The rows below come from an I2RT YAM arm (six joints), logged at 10 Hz.
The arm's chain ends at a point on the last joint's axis. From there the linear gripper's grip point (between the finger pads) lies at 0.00 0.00 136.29 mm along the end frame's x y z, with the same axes.
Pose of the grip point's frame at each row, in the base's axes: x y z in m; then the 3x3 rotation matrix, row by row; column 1 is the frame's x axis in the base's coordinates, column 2 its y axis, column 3 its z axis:
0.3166 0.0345 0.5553; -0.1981 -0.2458 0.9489; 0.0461 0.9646 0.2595; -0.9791 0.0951 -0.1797
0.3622 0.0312 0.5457; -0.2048 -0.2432 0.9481; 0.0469 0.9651 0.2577; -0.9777 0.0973 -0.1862
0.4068 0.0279 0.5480; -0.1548 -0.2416 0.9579; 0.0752 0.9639 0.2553; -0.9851 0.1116 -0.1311
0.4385 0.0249 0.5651; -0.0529 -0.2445 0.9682; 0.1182 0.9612 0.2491; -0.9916 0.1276 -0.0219
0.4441 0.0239 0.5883; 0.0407 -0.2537 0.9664; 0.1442 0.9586 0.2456; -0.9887 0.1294 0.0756
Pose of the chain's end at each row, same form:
0.1873 -0.0009 0.5798; -0.1981 -0.2458 0.9489; 0.0461 0.9646 0.2595; -0.9791 0.0951 -0.1797
0.2330 -0.0039 0.5711; -0.2048 -0.2432 0.9481; 0.0469 0.9651 0.2577; -0.9777 0.0973 -0.1862
0.2762 -0.0069 0.5659; -0.1548 -0.2416 0.9579; 0.0752 0.9639 0.2553; -0.9851 0.1116 -0.1311
0.3065 -0.0090 0.5681; -0.0529 -0.2445 0.9682; 0.1182 0.9612 0.2491; -0.9916 0.1276 -0.0219
0.3124 -0.0096 0.5780; 0.0407 -0.2537 0.9664; 0.1442 0.9586 0.2456; -0.9887 0.1294 0.0756

